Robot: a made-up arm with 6 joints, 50 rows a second.
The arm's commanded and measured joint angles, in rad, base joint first. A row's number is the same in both.
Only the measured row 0 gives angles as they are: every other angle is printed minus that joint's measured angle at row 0.
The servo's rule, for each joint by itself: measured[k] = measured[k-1] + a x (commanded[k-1-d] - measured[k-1]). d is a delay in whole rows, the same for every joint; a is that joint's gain. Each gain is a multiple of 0.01, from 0.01 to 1. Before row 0 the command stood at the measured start. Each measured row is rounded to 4 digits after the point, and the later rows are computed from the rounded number. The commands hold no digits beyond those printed.
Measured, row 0:
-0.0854 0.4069 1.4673 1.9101 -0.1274 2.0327
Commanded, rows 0 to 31:
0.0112 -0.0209 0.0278 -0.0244 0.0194 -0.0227
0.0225 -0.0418 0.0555 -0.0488 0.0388 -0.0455
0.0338 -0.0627 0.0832 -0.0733 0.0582 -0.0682
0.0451 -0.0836 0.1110 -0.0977 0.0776 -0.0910
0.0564 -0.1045 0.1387 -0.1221 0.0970 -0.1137
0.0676 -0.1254 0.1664 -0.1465 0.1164 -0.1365
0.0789 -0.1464 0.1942 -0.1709 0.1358 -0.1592
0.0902 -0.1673 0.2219 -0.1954 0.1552 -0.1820
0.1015 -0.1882 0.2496 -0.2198 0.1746 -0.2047
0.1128 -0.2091 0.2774 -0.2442 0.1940 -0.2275
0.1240 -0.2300 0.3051 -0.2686 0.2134 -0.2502
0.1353 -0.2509 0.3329 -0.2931 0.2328 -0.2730
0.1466 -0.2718 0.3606 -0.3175 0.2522 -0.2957
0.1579 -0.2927 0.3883 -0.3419 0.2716 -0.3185
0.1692 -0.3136 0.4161 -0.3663 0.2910 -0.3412
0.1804 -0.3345 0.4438 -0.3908 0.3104 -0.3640
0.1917 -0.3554 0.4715 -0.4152 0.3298 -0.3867
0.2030 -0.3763 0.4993 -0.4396 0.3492 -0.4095
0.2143 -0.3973 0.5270 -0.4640 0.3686 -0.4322
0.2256 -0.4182 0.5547 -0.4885 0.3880 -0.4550
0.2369 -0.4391 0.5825 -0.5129 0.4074 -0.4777
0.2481 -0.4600 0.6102 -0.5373 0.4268 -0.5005
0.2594 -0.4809 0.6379 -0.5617 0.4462 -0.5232
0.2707 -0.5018 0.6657 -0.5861 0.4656 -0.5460
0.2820 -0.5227 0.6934 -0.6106 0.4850 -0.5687
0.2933 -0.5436 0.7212 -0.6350 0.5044 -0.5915
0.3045 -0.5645 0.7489 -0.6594 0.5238 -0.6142
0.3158 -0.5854 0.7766 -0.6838 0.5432 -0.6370
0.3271 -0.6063 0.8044 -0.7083 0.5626 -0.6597
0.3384 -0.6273 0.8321 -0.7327 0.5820 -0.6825
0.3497 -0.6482 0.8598 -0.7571 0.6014 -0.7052
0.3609 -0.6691 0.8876 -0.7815 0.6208 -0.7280
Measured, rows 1 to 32:
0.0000 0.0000 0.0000 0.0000 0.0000 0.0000
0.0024 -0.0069 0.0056 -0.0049 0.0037 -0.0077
0.0066 -0.0184 0.0156 -0.0137 0.0104 -0.0206
0.0123 -0.0330 0.0291 -0.0256 0.0195 -0.0368
0.0192 -0.0497 0.0455 -0.0400 0.0305 -0.0552
0.0270 -0.0678 0.0641 -0.0564 0.0431 -0.0751
0.0355 -0.0868 0.0846 -0.0744 0.0570 -0.0960
0.0446 -0.1065 0.1065 -0.0937 0.0720 -0.1175
0.0542 -0.1266 0.1296 -0.1140 0.0878 -0.1394
0.0641 -0.1469 0.1536 -0.1352 0.1043 -0.1616
0.0743 -0.1674 0.1784 -0.1570 0.1213 -0.1840
0.0847 -0.1881 0.2037 -0.1793 0.1388 -0.2065
0.0953 -0.2088 0.2295 -0.2021 0.1567 -0.2291
0.1061 -0.2296 0.2557 -0.2252 0.1748 -0.2517
0.1170 -0.2504 0.2822 -0.2485 0.1932 -0.2744
0.1280 -0.2713 0.3090 -0.2721 0.2118 -0.2971
0.1390 -0.2922 0.3360 -0.2958 0.2305 -0.3198
0.1501 -0.3131 0.3631 -0.3197 0.2494 -0.3425
0.1612 -0.3340 0.3903 -0.3437 0.2684 -0.3653
0.1724 -0.3549 0.4176 -0.3678 0.2874 -0.3880
0.1836 -0.3758 0.4450 -0.3919 0.3065 -0.4108
0.1948 -0.3967 0.4725 -0.4161 0.3257 -0.4335
0.2060 -0.4176 0.5000 -0.4403 0.3449 -0.4563
0.2172 -0.4385 0.5276 -0.4646 0.3641 -0.4790
0.2284 -0.4594 0.5552 -0.4889 0.3834 -0.5018
0.2397 -0.4803 0.5828 -0.5132 0.4027 -0.5245
0.2510 -0.5012 0.6105 -0.5376 0.4220 -0.5473
0.2622 -0.5221 0.6382 -0.5620 0.4413 -0.5700
0.2735 -0.5430 0.6659 -0.5864 0.4607 -0.5928
0.2848 -0.5639 0.6936 -0.6108 0.4801 -0.6155
0.2961 -0.5848 0.7213 -0.6352 0.4995 -0.6383
0.3074 -0.6057 0.7490 -0.6596 0.5189 -0.6610
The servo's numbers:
d 1
a 0.21 0.33 0.20 0.20 0.19 0.34

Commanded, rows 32 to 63:
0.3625 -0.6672 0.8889 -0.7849 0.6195 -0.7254
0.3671 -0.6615 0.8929 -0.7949 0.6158 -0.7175
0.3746 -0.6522 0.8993 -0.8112 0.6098 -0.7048
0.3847 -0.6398 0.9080 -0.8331 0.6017 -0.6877
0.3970 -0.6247 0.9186 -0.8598 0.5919 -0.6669
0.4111 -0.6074 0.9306 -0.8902 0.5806 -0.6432
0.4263 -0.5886 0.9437 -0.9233 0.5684 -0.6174
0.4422 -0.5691 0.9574 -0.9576 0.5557 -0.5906
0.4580 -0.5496 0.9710 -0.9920 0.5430 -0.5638
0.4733 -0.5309 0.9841 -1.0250 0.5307 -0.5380
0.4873 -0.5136 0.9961 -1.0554 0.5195 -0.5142
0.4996 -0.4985 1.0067 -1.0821 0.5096 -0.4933
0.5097 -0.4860 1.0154 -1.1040 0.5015 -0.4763
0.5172 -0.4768 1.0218 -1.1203 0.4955 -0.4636
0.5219 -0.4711 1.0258 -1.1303 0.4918 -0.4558
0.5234 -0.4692 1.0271 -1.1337 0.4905 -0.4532
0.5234 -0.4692 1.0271 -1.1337 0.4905 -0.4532
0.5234 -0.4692 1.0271 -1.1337 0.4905 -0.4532
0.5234 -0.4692 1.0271 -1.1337 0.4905 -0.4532
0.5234 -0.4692 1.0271 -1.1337 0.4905 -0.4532
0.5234 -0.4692 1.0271 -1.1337 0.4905 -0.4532
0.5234 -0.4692 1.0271 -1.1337 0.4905 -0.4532
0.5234 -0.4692 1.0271 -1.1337 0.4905 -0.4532
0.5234 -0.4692 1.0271 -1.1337 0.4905 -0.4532
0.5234 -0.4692 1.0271 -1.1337 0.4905 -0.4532
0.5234 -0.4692 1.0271 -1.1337 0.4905 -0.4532
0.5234 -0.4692 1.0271 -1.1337 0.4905 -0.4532
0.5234 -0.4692 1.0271 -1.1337 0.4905 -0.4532
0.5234 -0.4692 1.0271 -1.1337 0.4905 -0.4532
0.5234 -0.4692 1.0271 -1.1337 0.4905 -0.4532
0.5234 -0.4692 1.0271 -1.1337 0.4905 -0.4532
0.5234 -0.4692 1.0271 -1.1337 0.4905 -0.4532
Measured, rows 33 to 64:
0.3186 -0.6266 0.7767 -0.6840 0.5383 -0.6838
0.3278 -0.6400 0.7991 -0.7042 0.5537 -0.6979
0.3361 -0.6471 0.8179 -0.7223 0.5655 -0.7046
0.3442 -0.6488 0.8342 -0.7401 0.5739 -0.7047
0.3527 -0.6458 0.8490 -0.7587 0.5792 -0.6989
0.3620 -0.6388 0.8629 -0.7789 0.5816 -0.6880
0.3723 -0.6284 0.8764 -0.8012 0.5814 -0.6728
0.3836 -0.6153 0.8899 -0.8256 0.5789 -0.6540
0.3959 -0.6001 0.9034 -0.8520 0.5745 -0.6324
0.4089 -0.5834 0.9169 -0.8800 0.5685 -0.6091
0.4224 -0.5661 0.9303 -0.9090 0.5613 -0.5849
0.4360 -0.5488 0.9435 -0.9383 0.5534 -0.5609
0.4494 -0.5322 0.9561 -0.9671 0.5451 -0.5379
0.4621 -0.5170 0.9680 -0.9945 0.5368 -0.5170
0.4737 -0.5037 0.9788 -1.0197 0.5290 -0.4988
0.4838 -0.4929 0.9882 -1.0418 0.5219 -0.4842
0.4921 -0.4851 0.9960 -1.0602 0.5159 -0.4737
0.4987 -0.4799 1.0022 -1.0749 0.5111 -0.4667
0.5039 -0.4764 1.0072 -1.0867 0.5072 -0.4621
0.5080 -0.4740 1.0112 -1.0961 0.5040 -0.4591
0.5112 -0.4724 1.0144 -1.1036 0.5014 -0.4571
0.5138 -0.4713 1.0169 -1.1096 0.4993 -0.4558
0.5158 -0.4706 1.0189 -1.1144 0.4976 -0.4549
0.5174 -0.4701 1.0205 -1.1183 0.4963 -0.4543
0.5187 -0.4698 1.0218 -1.1214 0.4952 -0.4539
0.5197 -0.4696 1.0229 -1.1239 0.4943 -0.4537
0.5205 -0.4695 1.0237 -1.1259 0.4936 -0.4535
0.5211 -0.4694 1.0244 -1.1275 0.4930 -0.4534
0.5216 -0.4693 1.0249 -1.1287 0.4925 -0.4533
0.5220 -0.4693 1.0253 -1.1297 0.4921 -0.4533
0.5223 -0.4693 1.0257 -1.1305 0.4918 -0.4533
0.5225 -0.4693 1.0260 -1.1311 0.4916 -0.4533

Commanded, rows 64 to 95:
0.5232 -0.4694 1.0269 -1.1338 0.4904 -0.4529
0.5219 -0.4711 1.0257 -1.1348 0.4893 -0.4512
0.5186 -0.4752 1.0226 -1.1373 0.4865 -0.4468
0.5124 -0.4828 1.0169 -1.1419 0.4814 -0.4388
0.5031 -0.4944 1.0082 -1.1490 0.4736 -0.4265
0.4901 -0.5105 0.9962 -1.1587 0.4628 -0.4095
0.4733 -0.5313 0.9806 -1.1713 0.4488 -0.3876
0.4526 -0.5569 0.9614 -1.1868 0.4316 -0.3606
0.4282 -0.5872 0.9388 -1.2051 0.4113 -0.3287
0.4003 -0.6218 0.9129 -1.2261 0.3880 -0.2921
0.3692 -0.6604 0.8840 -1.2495 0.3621 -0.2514
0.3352 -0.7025 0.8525 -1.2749 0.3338 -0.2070
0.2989 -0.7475 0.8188 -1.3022 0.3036 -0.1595
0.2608 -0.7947 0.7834 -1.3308 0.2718 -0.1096
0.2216 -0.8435 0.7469 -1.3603 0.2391 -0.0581
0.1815 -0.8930 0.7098 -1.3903 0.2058 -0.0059
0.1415 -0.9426 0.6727 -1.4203 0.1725 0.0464
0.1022 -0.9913 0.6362 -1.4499 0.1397 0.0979
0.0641 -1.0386 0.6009 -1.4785 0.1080 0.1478
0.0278 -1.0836 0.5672 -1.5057 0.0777 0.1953
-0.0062 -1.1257 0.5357 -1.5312 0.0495 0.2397
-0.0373 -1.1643 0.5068 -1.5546 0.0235 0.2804
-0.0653 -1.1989 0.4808 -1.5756 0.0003 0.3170
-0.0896 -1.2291 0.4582 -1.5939 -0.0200 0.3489
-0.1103 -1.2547 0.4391 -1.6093 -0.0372 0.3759
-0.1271 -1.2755 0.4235 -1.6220 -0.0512 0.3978
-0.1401 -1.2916 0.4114 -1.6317 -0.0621 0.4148
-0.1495 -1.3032 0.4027 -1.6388 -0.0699 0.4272
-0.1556 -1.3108 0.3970 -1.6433 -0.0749 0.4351
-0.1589 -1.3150 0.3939 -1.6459 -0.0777 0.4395
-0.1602 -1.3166 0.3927 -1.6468 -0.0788 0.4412
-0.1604 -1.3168 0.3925 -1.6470 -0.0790 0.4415
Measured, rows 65 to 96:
0.5227 -0.4693 1.0262 -1.1316 0.4914 -0.4533
0.5228 -0.4693 1.0263 -1.1320 0.4912 -0.4532
0.5226 -0.4699 1.0262 -1.1326 0.4908 -0.4525
0.5218 -0.4716 1.0255 -1.1335 0.4900 -0.4506
0.5198 -0.4753 1.0238 -1.1352 0.4884 -0.4466
0.5163 -0.4816 1.0207 -1.1380 0.4856 -0.4398
0.5108 -0.4911 1.0158 -1.1421 0.4813 -0.4295
0.5029 -0.5044 1.0088 -1.1479 0.4751 -0.4153
0.4923 -0.5217 0.9993 -1.1557 0.4668 -0.3967
0.4788 -0.5433 0.9872 -1.1656 0.4563 -0.3736
0.4623 -0.5692 0.9723 -1.1777 0.4433 -0.3459
0.4427 -0.5993 0.9546 -1.1921 0.4279 -0.3138
0.4201 -0.6334 0.9342 -1.2087 0.4100 -0.2775
0.3946 -0.6711 0.9111 -1.2274 0.3898 -0.2374
0.3665 -0.7119 0.8856 -1.2481 0.3674 -0.1939
0.3361 -0.7553 0.8579 -1.2705 0.3430 -0.1477
0.3036 -0.8007 0.8283 -1.2945 0.3169 -0.0995
0.2696 -0.8475 0.7972 -1.3197 0.2895 -0.0499
0.2344 -0.8950 0.7650 -1.3457 0.2610 0.0004
0.1986 -0.9424 0.7322 -1.3723 0.2319 0.0505
0.1627 -0.9890 0.6992 -1.3990 0.2026 0.0997
0.1272 -1.0341 0.6665 -1.4254 0.1735 0.1473
0.0927 -1.0771 0.6346 -1.4512 0.1450 0.1926
0.0595 -1.1173 0.6038 -1.4761 0.1175 0.2349
0.0282 -1.1542 0.5747 -1.4997 0.0914 0.2737
-0.0009 -1.1874 0.5476 -1.5216 0.0670 0.3084
-0.0274 -1.2165 0.5228 -1.5417 0.0445 0.3388
-0.0511 -1.2413 0.5005 -1.5597 0.0242 0.3646
-0.0718 -1.2617 0.4809 -1.5755 0.0063 0.3859
-0.0894 -1.2779 0.4641 -1.5891 -0.0091 0.4026
-0.1040 -1.2901 0.4501 -1.6005 -0.0221 0.4151
-0.1158 -1.2988 0.4386 -1.6098 -0.0329 0.4240

